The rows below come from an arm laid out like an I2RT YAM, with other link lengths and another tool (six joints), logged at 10 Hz.
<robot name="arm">
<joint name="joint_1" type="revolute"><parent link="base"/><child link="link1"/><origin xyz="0 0 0.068" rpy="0 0 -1.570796"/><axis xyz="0 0 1"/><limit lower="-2.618" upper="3.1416"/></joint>
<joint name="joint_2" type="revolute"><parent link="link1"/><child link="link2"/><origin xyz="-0.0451 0.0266 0.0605" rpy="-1.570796 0 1.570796"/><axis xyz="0 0 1"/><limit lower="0" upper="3.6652"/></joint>
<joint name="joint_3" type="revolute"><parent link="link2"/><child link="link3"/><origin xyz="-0.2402 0 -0.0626" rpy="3.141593 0 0"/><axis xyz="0 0 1"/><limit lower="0" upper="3.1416"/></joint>
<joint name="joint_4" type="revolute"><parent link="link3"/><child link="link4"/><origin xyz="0.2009 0.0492 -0.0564" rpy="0 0 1.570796"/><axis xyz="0 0 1"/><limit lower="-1.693" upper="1.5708"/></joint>
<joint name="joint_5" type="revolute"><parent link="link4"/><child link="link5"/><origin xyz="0.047 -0.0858 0.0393" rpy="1.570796 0 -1.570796"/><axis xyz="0 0 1"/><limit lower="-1.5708" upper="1.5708"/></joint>
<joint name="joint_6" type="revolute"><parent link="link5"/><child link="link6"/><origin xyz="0.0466 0 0.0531" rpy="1.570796 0 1.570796"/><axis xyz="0 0 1"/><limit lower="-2.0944" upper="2.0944"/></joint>
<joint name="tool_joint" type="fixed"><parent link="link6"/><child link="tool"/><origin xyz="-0.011 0.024 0.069" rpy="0 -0.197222 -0.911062"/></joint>
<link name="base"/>
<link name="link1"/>
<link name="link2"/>
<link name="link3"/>
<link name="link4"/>
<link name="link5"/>
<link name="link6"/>
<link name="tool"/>
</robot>
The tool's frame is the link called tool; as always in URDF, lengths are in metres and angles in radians.
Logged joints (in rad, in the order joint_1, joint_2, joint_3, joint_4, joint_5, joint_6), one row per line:
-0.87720, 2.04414, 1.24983, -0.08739, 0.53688, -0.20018
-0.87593, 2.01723, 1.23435, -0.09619, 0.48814, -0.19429
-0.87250, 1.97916, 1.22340, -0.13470, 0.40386, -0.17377
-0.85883, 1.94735, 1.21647, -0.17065, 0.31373, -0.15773
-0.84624, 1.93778, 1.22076, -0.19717, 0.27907, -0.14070
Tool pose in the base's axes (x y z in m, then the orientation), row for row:
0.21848, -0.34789, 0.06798, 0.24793, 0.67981, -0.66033, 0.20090
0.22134, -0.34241, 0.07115, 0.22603, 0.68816, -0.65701, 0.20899
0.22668, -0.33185, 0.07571, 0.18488, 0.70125, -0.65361, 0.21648
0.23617, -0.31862, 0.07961, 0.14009, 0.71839, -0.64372, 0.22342
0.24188, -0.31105, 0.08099, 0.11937, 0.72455, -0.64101, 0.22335
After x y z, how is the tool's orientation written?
As a quaternion, w x y z.
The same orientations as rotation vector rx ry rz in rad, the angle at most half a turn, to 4 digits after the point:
1.8529, -1.7998, 0.5476
1.8972, -1.8113, 0.5762
1.9763, -1.8421, 0.6101
2.0754, -1.8597, 0.6455
2.1180, -1.8738, 0.6529

